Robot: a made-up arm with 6 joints. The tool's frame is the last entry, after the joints. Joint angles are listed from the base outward. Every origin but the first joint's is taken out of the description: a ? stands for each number. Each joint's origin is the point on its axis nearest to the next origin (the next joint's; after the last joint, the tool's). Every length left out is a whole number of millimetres.
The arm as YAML. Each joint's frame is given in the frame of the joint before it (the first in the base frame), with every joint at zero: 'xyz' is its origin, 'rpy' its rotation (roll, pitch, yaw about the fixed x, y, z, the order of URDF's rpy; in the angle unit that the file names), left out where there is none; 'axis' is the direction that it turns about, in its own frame. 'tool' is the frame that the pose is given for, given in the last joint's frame.
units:
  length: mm
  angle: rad
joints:
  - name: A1
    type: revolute
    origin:
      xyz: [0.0, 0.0, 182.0]
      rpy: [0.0, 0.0, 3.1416]
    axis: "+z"
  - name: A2
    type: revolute
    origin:
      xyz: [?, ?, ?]
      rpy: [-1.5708, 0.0, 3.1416]
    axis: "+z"
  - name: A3
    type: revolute
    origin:
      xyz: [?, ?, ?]
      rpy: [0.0, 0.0, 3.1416]
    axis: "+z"
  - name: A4
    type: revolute
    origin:
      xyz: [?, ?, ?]
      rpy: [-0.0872, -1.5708, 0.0]
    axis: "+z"
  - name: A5
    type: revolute
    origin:
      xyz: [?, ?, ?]
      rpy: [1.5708, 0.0, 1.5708]
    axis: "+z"
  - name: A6
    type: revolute
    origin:
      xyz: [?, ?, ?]
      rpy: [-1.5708, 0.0, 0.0]
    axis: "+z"
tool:
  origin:
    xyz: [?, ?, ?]
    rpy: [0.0, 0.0, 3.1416]
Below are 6 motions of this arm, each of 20 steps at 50 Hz.
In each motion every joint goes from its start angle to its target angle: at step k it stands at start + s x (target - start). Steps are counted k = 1, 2, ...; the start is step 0. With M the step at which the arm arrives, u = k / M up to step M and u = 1 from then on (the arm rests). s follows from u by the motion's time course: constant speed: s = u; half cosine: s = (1 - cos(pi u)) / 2; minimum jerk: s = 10 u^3 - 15 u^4 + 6 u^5.
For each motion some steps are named. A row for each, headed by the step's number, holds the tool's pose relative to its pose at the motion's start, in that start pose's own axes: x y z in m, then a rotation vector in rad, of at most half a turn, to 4 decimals.
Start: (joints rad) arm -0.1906 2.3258 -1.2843 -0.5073 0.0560 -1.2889
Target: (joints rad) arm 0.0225 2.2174 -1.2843 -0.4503 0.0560 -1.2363
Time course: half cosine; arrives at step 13
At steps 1, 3, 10, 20:
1: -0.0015 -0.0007 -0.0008 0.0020 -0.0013 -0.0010
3: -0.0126 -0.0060 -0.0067 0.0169 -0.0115 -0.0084
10: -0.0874 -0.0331 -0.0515 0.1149 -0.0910 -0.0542
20: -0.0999 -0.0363 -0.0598 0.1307 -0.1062 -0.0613

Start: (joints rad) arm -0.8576 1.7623 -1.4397 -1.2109 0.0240 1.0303
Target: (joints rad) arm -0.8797 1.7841 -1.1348 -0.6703 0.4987 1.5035
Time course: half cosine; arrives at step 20
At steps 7, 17, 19, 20:
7: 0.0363 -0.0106 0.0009 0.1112 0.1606 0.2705
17: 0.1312 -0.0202 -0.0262 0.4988 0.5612 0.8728
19: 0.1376 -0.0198 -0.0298 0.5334 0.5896 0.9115
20: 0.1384 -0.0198 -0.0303 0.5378 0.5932 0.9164

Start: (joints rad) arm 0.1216 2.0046 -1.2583 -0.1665 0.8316 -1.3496
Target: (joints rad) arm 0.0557 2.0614 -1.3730 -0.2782 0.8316 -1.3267
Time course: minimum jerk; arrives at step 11
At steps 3, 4, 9, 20:
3: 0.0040 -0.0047 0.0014 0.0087 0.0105 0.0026
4: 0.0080 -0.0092 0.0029 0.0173 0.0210 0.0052
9: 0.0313 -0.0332 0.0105 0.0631 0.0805 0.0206
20: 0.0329 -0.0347 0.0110 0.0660 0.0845 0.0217

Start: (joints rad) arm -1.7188 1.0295 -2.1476 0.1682 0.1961 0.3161
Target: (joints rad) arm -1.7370 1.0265 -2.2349 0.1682 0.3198 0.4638
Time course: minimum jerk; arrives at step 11
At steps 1, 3, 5, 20:
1: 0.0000 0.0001 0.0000 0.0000 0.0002 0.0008
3: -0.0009 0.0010 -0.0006 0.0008 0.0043 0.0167
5: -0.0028 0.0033 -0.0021 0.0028 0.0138 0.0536
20: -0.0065 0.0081 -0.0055 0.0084 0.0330 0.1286

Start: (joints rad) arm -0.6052 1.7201 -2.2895 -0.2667 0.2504 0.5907
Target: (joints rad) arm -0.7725 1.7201 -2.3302 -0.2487 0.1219 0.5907
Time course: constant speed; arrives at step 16
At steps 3, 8, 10, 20:
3: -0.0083 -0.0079 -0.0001 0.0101 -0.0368 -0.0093
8: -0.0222 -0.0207 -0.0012 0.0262 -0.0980 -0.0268
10: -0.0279 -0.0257 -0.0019 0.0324 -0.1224 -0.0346
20: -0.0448 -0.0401 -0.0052 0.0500 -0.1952 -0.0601

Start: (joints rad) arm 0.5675 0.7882 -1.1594 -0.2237 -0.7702 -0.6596
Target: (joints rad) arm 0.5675 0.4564 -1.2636 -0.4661 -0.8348 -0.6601
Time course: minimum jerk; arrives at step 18
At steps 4, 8, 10, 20:
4: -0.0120 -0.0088 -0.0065 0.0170 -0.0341 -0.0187
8: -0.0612 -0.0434 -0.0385 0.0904 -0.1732 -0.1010
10: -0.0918 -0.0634 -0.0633 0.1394 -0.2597 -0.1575
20: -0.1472 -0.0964 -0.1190 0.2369 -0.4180 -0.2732

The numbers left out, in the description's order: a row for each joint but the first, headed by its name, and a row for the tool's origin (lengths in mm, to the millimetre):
A2: 0.0 0.0 0.0
A3: -438.0 -60.0 0.0
A4: -150.0 27.0 0.0
A5: 0.0 0.0 0.0
A6: 0.0 130.0 0.0
tool: 0.0 0.0 0.0

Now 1 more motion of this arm.
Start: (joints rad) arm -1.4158 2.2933 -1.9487 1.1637 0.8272 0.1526
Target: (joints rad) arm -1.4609 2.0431 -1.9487 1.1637 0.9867 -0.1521
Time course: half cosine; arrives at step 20
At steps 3, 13, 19, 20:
3: 0.0026 0.0053 -0.0059 -0.0080 0.0023 -0.0248
13: 0.0415 0.0629 -0.0805 -0.1015 0.0183 -0.3372
19: 0.0602 0.0818 -0.1105 -0.1355 0.0189 -0.4644
20: 0.0607 0.0822 -0.1112 -0.1363 0.0189 -0.4674

